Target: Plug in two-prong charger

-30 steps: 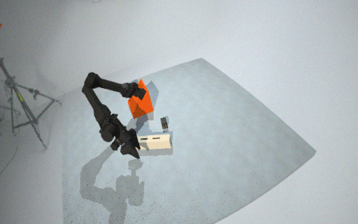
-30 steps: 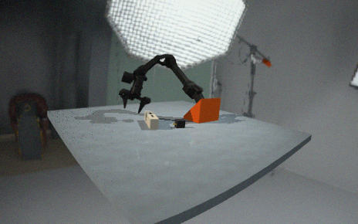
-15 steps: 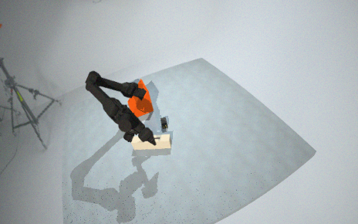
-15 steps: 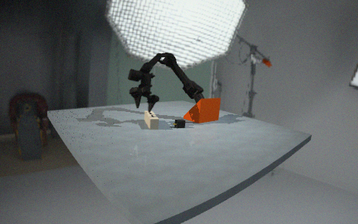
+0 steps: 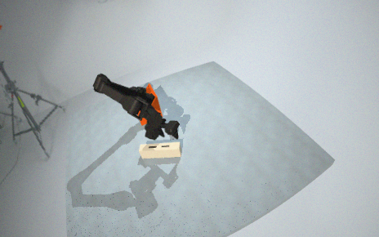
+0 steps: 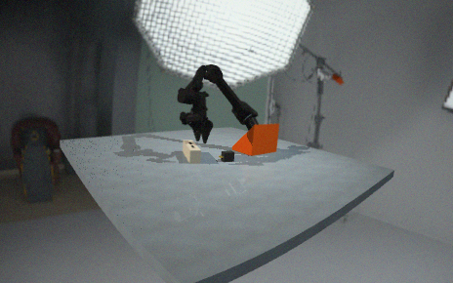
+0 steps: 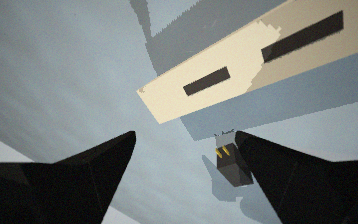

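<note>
The dark two-prong charger lies 9 cm behind my gripper tip, 5 cm to the left of it and 6 cm below it.
</note>
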